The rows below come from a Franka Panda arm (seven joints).
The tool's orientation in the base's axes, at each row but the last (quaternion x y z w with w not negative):
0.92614, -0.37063, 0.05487, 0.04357
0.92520, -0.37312, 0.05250, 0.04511
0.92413, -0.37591, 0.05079, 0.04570
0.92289, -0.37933, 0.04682, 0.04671
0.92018, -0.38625, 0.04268, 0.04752
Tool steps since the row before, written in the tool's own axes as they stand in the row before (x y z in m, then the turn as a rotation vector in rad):
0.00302, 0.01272, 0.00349, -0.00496, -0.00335, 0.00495
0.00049, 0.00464, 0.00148, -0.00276, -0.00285, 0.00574
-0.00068, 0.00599, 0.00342, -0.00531, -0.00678, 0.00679
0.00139, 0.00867, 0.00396, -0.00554, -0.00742, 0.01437
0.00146, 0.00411, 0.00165, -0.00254, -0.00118, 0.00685
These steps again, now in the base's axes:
-0.00638, -0.01166, -0.00254, -0.00091, 0.00520, -0.00570
-0.00278, -0.00385, -0.00120, 0.00037, 0.00323, -0.00617
-0.00447, -0.00422, -0.00320, 0.00136, 0.00767, -0.00772
-0.00492, -0.00759, -0.00332, 0.00204, 0.00736, -0.01530
-0.00185, -0.00410, -0.00124, -0.00064, 0.00179, -0.00715

